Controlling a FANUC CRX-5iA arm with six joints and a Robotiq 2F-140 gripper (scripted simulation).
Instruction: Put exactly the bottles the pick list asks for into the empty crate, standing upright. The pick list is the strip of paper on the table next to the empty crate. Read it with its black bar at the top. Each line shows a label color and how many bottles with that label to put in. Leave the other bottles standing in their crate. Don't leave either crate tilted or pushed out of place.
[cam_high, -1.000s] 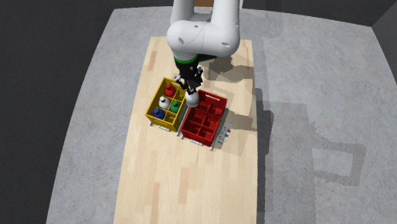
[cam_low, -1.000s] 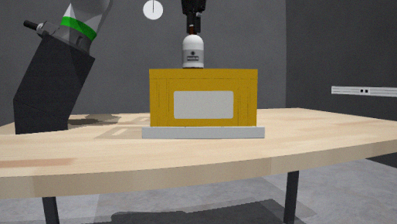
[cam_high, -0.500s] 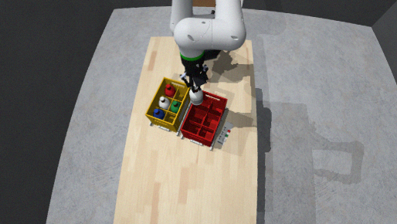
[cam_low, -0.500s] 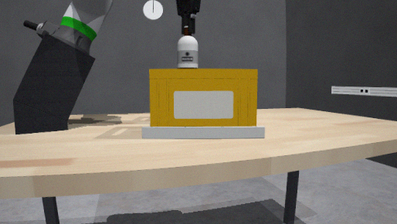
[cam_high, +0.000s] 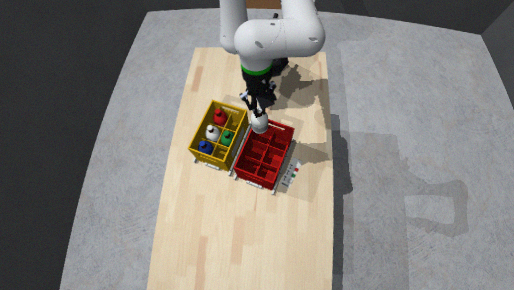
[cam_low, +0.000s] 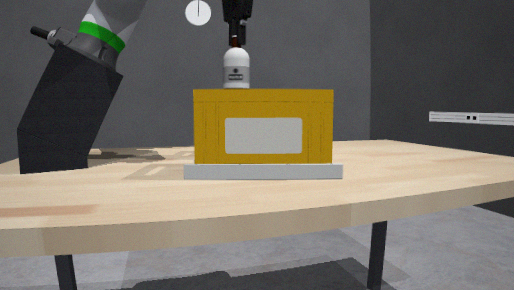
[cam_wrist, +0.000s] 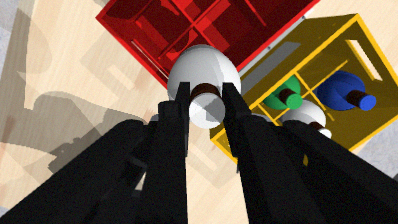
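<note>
Right now the red crate is 27 cm below my hand, 8 cm ahead of it and 5 cm to the left of it. From my hand the other things lie so: green bottle 26 cm below, 14 cm to the right, 6 cm ahead; then yellow crate 27 cm below, 19 cm to the right, 6 cm ahead; then red bottle 26 cm below, 23 cm to the right, 4 cm behind.
</note>
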